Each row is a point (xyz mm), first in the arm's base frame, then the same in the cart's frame.
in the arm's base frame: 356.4 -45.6 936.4
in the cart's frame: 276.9 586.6 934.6
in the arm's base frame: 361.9 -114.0 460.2
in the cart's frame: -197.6 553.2 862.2
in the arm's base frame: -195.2 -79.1 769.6
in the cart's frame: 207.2 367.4 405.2
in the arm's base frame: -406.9 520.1 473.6
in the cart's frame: 42.7 -313.5 432.7
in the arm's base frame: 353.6 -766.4 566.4
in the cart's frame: -186.6 1157.4 594.2
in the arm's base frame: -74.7 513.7 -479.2
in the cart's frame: -944.7 -372.0 632.3
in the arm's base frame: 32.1 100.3 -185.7
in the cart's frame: -737.3 100.6 587.0
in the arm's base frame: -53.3 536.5 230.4
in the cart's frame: -254.3 -239.7 734.0
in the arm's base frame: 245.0 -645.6 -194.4
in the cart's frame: -890.7 851.7 468.2
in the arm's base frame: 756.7 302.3 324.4
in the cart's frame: -339.8 305.8 1378.1
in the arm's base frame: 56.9 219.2 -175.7
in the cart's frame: -714.9 5.6 659.9
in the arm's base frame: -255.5 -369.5 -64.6
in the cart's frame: -636.1 434.9 144.1
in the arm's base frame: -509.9 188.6 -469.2
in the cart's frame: -904.8 -247.9 104.9
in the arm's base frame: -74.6 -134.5 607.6
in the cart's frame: 20.2 431.3 474.4
